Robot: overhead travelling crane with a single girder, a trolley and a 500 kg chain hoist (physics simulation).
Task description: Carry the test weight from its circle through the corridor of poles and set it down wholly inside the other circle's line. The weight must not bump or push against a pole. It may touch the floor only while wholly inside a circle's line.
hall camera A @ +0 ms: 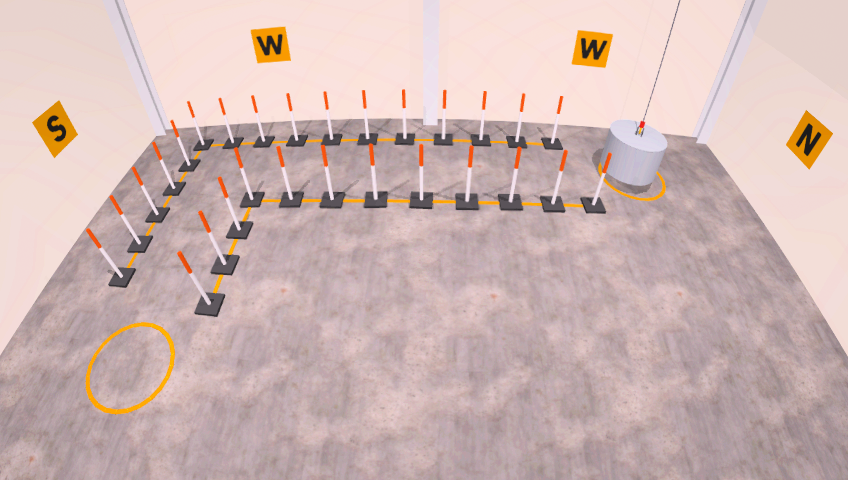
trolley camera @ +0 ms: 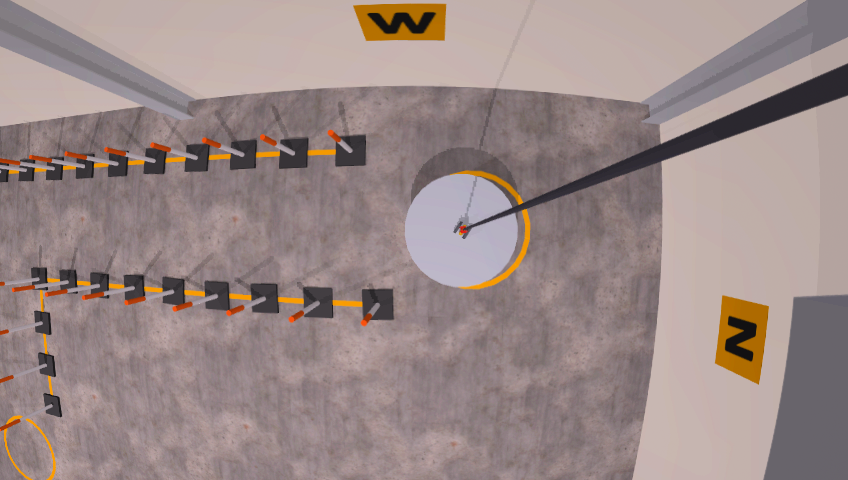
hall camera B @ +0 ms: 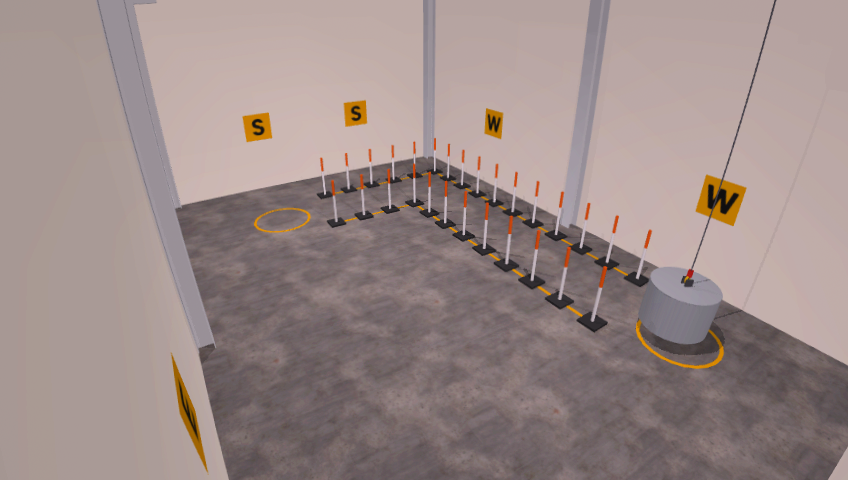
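Observation:
The grey cylindrical test weight (hall camera A: 633, 157) (hall camera B: 680, 312) (trolley camera: 452, 261) hangs upright a little above the floor, its shadow showing under and beside it. It is over or near its start circle (hall camera A: 645, 198) (hall camera B: 693, 366) (trolley camera: 527, 230), whose line shows past its right side in the trolley view. My hook (hall camera A: 640, 128) (hall camera B: 688, 278) (trolley camera: 462, 229) is shut on the weight's top fitting. The other circle (hall camera A: 119, 411) (hall camera B: 282, 231) (trolley camera: 14, 417) lies past the corridor's far end. The weight hides part of the start circle.
The end pole of the wall-side row (hall camera A: 552, 143) (hall camera B: 636, 278) (trolley camera: 350, 149) and the end pole of the inner row (hall camera A: 593, 205) (hall camera B: 592, 321) (trolley camera: 377, 303) flank the corridor mouth, left of the weight in the trolley view. Both rows turn a corner toward the other circle. The W wall runs behind.

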